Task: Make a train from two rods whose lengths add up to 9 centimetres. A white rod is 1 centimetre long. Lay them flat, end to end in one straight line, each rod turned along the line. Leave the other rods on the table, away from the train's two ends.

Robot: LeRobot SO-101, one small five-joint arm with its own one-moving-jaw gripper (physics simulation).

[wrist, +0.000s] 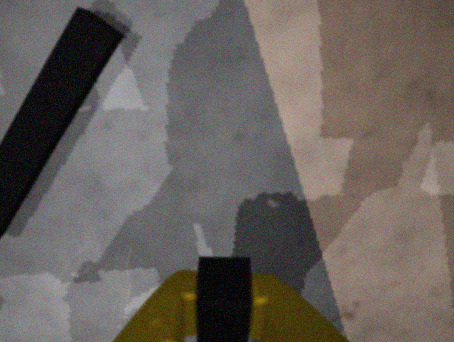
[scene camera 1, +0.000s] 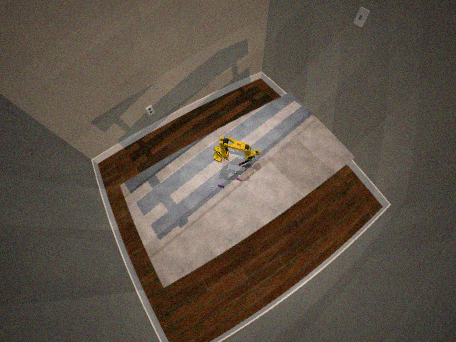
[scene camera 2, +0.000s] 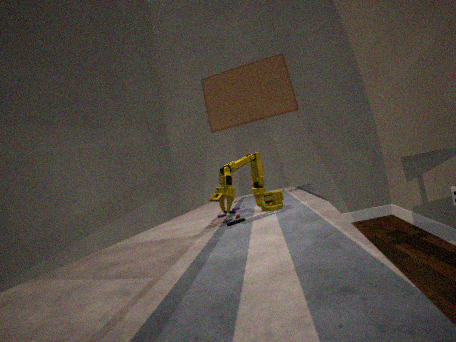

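My gripper is shut on a black rod, whose near part is pressed between the yellow jaws in the wrist view. Another black rod lies flat on the table, slanted and apart from the held one. A small red rod lies close to the black rod on the table; I cannot tell whether they touch. In scene camera 1's view the jaws are too small to make out. The height of the held rod above the table is unclear.
One purple rod and a second, pinker purple rod lie apart on the table. A tiny white rod lies near the first. The arm's base stands beside the rods. Shadow bands cross the tabletop.
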